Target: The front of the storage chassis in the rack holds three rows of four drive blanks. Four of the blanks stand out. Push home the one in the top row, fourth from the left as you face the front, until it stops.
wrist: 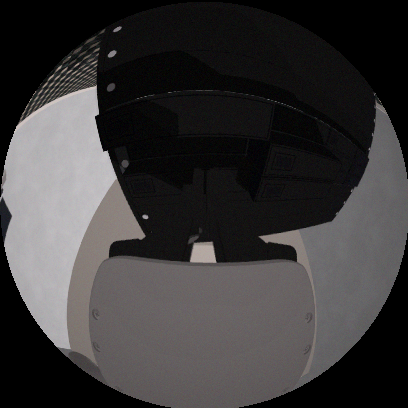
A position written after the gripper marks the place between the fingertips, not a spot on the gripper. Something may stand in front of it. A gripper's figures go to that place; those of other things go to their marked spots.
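Scene:
The gripper [204, 182] is 0.12 m from the lens, and a black rack [284, 169] is likewise 0.12 m from the lens.

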